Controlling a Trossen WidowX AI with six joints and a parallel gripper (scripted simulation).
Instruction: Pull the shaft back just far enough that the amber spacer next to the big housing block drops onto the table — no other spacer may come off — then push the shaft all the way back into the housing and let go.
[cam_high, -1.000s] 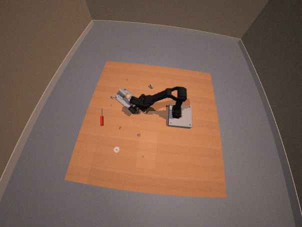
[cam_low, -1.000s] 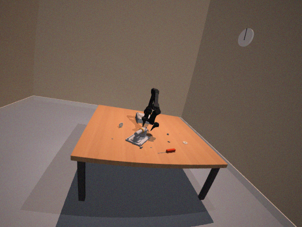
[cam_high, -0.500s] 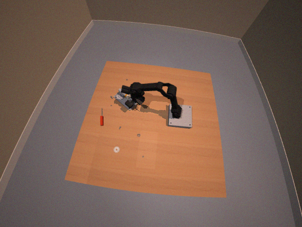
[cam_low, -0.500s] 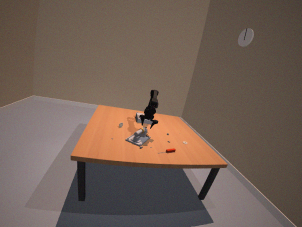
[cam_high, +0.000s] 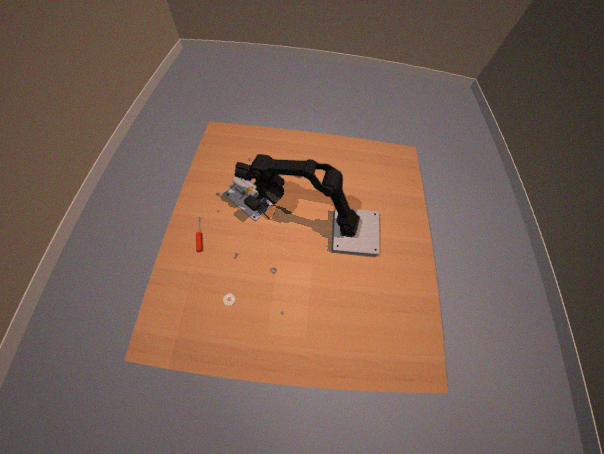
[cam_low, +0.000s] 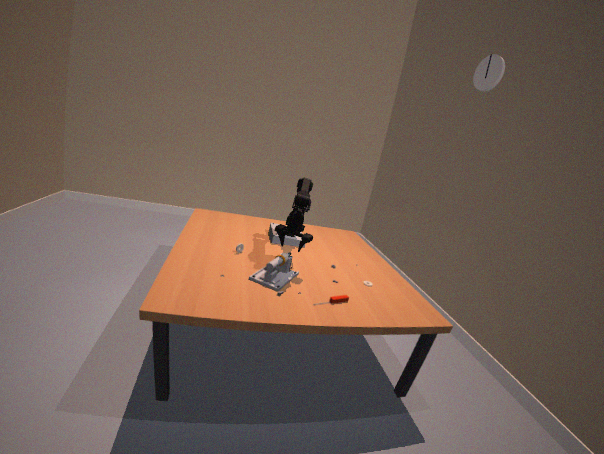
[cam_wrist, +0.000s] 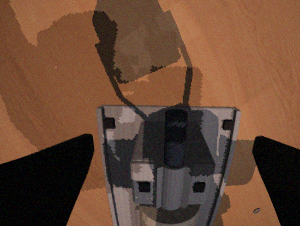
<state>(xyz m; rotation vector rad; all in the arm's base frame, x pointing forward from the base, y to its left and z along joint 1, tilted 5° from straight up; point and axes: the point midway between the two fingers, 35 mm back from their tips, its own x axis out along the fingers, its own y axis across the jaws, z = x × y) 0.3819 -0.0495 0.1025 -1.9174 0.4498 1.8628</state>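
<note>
Right now the shaft is 5 cm ahead of my gripper tip, 3 cm to the right of it and 3 cm below it. From my gripper tip the other things lie so: grey support block: 12 cm ahead, 7 cm to the right, 6 cm below; amber spacer: 9 cm ahead, 5 cm to the right, 3 cm below.
</note>
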